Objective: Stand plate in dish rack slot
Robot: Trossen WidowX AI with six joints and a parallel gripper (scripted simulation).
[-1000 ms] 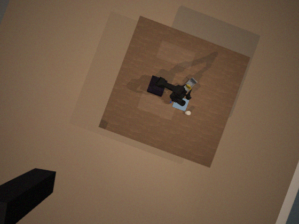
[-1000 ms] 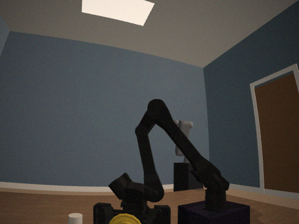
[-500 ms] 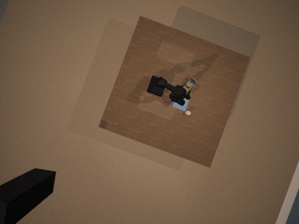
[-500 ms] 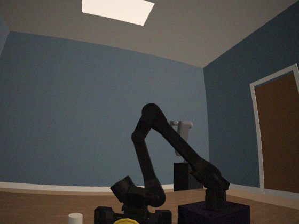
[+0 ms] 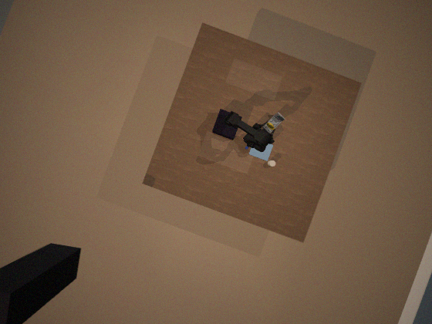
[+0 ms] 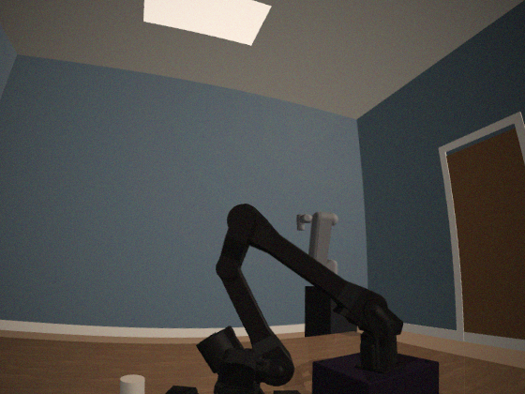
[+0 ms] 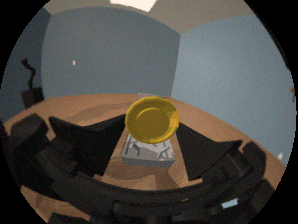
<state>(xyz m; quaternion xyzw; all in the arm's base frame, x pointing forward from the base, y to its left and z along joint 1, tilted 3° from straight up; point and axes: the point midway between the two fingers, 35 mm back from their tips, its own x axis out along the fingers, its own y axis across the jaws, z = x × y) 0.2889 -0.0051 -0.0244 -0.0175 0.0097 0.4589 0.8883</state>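
Now: gripper tip 10 mm to the left of the yellow plate. The rest, counted from my gripper tip: mat: 30 mm behind, 180 mm to the right, 50 mm below; grey dish rack: 20 mm ahead, 20 mm to the left, 30 mm below; blue spoon: 140 mm behind, 160 mm to the right, 50 mm below.
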